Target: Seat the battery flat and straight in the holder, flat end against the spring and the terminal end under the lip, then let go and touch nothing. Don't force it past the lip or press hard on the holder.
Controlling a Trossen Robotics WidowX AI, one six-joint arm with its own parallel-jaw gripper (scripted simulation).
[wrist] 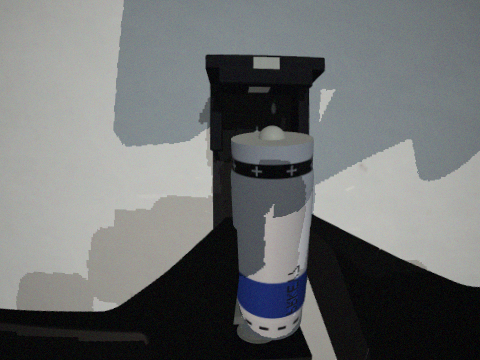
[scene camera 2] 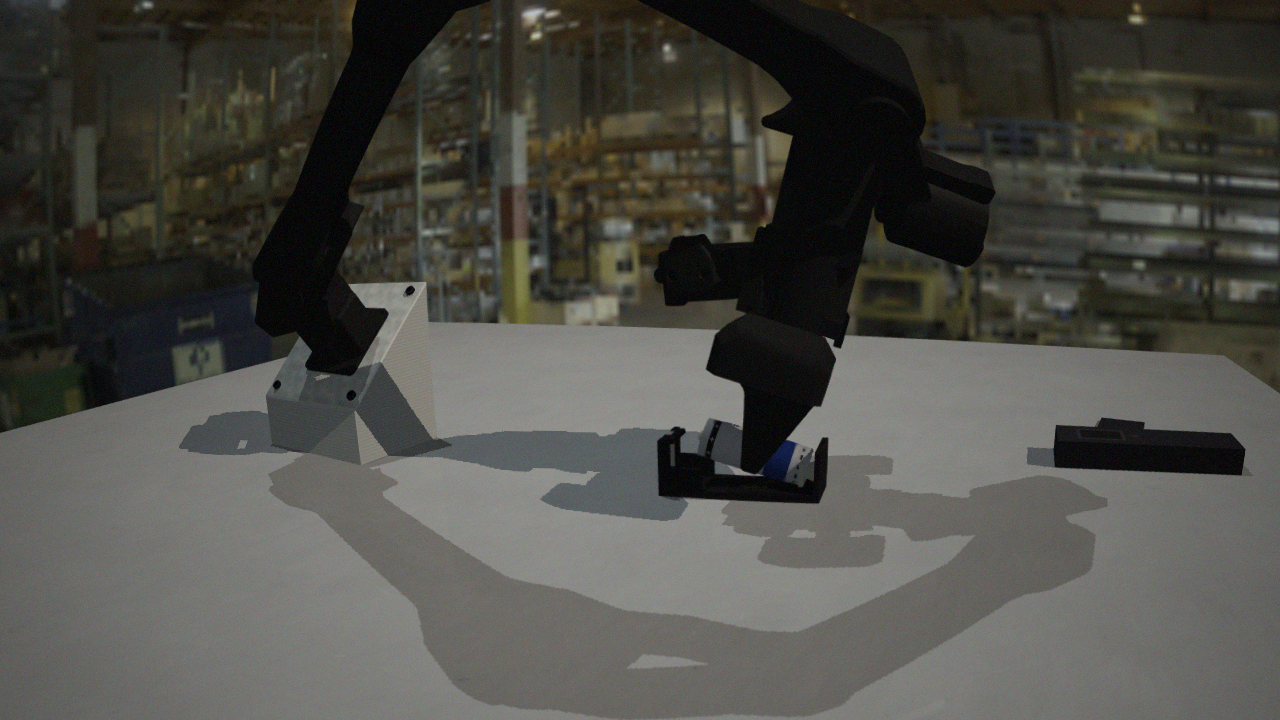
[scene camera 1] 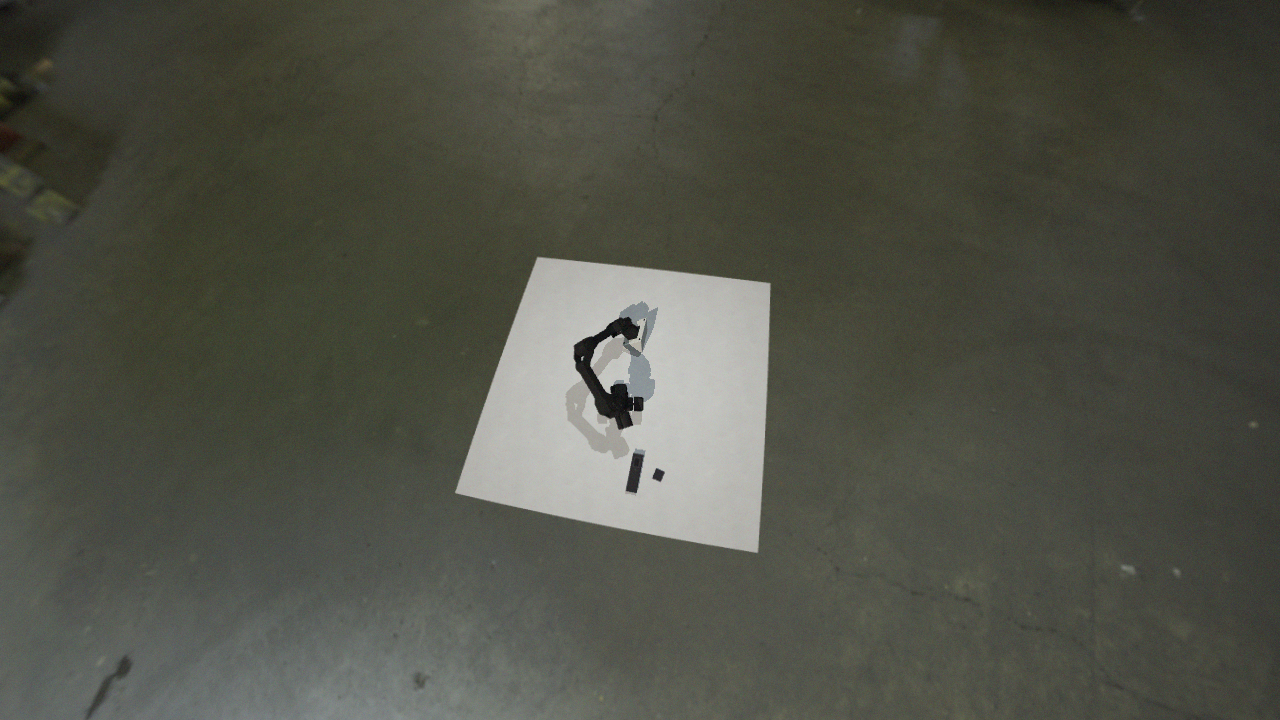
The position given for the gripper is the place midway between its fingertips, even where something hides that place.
Observation:
In view: the gripper [scene camera 2: 752,465], a battery [scene camera 2: 721,441] and a long black block [scene camera 2: 1077,447].
The battery is seen too in the wrist view [wrist: 272,177]. The gripper is seen too in the wrist view [wrist: 268,227].

